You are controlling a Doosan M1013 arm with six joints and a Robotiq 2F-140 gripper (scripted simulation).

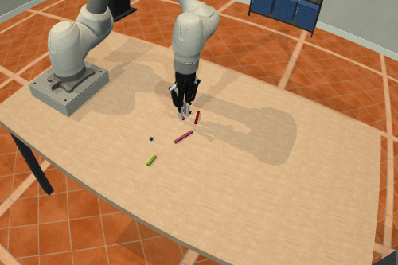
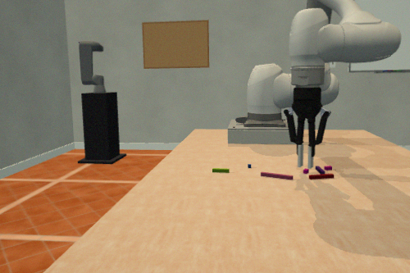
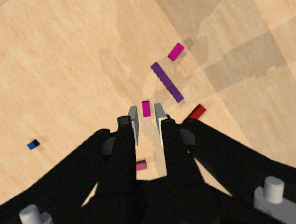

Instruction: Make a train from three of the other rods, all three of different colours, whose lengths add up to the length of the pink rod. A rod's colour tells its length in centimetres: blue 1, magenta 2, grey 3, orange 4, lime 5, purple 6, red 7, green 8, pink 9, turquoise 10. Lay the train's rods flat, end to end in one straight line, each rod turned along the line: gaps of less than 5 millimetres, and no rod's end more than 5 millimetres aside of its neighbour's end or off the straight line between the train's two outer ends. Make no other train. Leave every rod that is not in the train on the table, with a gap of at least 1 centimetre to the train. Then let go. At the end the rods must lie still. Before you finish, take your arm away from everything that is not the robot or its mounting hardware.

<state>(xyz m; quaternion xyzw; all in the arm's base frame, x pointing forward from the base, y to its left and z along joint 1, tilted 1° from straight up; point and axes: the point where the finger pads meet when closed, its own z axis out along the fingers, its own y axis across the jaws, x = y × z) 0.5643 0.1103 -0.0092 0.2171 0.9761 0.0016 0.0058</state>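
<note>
Right now the purple rod is 50 mm below my hand, 40 mm to the left of it and 20 mm behind it. Also, from my hand: pink rod (90 mm to the right, 50 mm below, 50 mm ahead); red rod (50 mm below, 50 mm ahead, 40 mm to the left); blue rod (160 mm to the right, 50 mm below, 40 mm behind).
</note>
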